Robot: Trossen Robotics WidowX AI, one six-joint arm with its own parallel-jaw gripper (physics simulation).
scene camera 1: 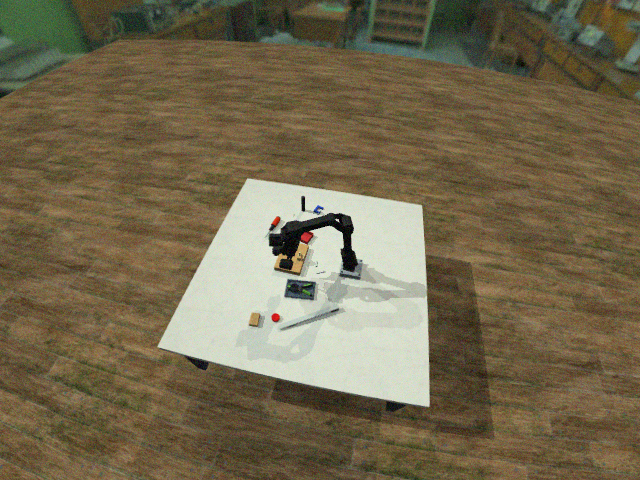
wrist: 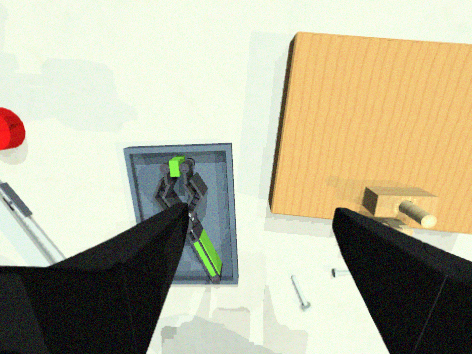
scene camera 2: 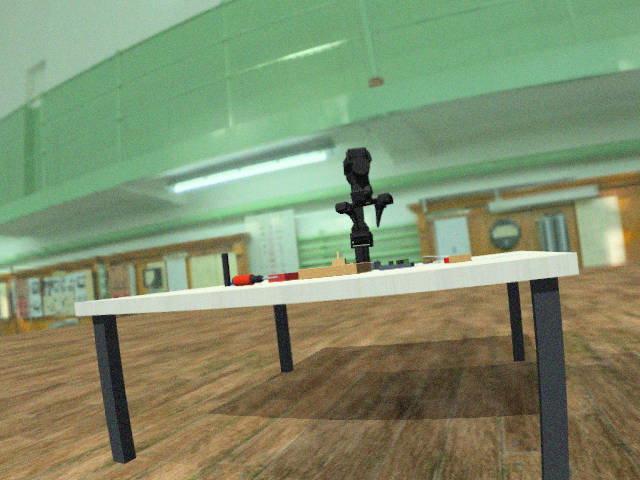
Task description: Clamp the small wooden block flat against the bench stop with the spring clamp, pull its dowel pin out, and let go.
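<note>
Gripper (scene camera 2: 367, 229), also in the wrist view (wrist: 260, 214). Wooden board (scene camera 2: 356, 268), wrist view too (wrist: 356, 111).
</note>
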